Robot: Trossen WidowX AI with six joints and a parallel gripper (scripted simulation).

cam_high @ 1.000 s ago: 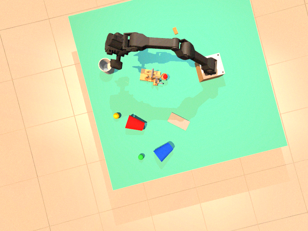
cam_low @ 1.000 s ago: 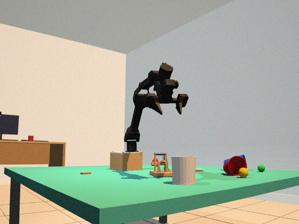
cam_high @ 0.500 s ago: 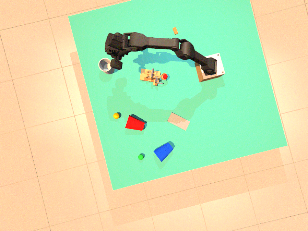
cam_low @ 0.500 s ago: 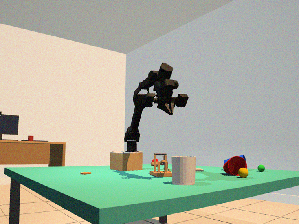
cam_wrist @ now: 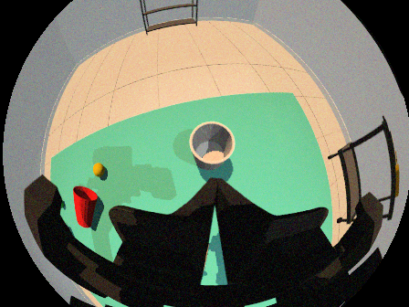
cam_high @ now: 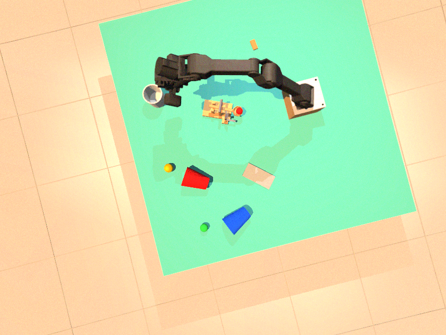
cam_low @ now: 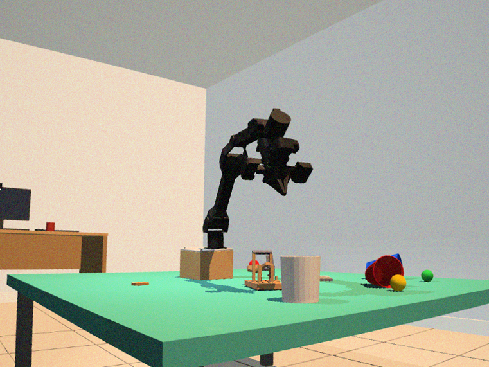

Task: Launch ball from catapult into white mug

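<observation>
Right now my gripper tip is 29 cm past the red ball, 19 cm above it and 13 cm to the right of it. Round my gripper tip: wooden catapult 22 cm behind, 20 cm below, 12 cm to the left; white mug 22 cm below, 9 cm ahead, 3 cm to the right; yellow ball 31 cm to the left, 23 cm below, 11 cm ahead.
</observation>
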